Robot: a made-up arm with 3 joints. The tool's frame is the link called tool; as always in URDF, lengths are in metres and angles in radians. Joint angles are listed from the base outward. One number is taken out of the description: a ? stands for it. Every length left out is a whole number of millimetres.
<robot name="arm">
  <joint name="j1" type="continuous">
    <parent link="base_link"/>
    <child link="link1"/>
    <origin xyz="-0.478 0.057 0.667" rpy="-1.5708 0 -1.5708"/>
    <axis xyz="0 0 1"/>
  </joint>
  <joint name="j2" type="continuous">
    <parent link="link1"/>
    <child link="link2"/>
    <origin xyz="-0.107 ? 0" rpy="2.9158 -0.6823 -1.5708"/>
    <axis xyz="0 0 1"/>
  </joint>
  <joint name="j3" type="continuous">
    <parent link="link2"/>
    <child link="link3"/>
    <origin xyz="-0.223 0.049 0" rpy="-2.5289 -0.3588 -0.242"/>
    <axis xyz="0 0 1"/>
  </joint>
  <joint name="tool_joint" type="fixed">
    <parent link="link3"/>
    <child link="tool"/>
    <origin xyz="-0.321 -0.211 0" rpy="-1.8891 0.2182 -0.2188"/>
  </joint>
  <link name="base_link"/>
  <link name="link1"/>
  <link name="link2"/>
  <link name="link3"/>
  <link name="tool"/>
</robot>
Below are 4 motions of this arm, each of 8 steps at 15 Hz.
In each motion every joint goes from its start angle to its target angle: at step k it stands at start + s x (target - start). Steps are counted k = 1, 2, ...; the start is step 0. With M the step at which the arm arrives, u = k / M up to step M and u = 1 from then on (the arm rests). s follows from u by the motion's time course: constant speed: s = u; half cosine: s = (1 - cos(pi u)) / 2; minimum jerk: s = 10 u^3 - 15 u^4 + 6 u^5.
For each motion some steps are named. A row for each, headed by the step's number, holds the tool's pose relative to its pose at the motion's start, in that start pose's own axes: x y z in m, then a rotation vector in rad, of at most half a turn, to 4 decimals.
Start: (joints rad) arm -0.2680 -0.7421 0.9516
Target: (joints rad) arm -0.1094 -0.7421 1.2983
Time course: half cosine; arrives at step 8
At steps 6, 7, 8:
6: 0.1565 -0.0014 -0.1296 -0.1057 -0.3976 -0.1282
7: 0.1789 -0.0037 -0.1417 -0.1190 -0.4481 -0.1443
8: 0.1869 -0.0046 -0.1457 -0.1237 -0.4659 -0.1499

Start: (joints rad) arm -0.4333 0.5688 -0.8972
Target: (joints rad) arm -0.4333 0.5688 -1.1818
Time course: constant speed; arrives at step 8
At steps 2, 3, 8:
2: -0.0185 -0.0023 0.0200 0.0154 0.0660 0.0217
3: -0.0272 -0.0037 0.0304 0.0231 0.0990 0.0326
8: -0.0651 -0.0133 0.0864 0.0616 0.2639 0.0870

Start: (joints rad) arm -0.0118 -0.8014 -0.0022
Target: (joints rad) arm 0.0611 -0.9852 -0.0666
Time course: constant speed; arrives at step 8
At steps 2, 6, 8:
2: 0.0140 -0.0144 -0.0246 -0.0307 -0.0354 0.0078
6: 0.0455 -0.0456 -0.0710 -0.0940 -0.1050 0.0215
8: 0.0629 -0.0623 -0.0927 -0.1267 -0.1391 0.0274

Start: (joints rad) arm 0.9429 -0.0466 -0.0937
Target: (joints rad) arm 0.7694 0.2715 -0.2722
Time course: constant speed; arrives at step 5
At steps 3, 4, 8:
3: -0.0758 0.0421 0.1597 0.1561 0.3408 -0.0043
4: -0.0875 0.0511 0.2177 0.2102 0.4530 -0.0072
8: -0.0920 0.0575 0.2767 0.2656 0.5643 -0.0109

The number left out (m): -0.252
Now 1 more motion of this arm.
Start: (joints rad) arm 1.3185 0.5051 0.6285
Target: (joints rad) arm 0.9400 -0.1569 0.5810
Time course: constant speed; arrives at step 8
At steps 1, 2, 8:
1: -0.0097 -0.0233 -0.0309 -0.0373 -0.0233 0.0308
2: -0.0193 -0.0483 -0.0601 -0.0736 -0.0460 0.0636
8: -0.0687 -0.2255 -0.1995 -0.2623 -0.1704 0.2973

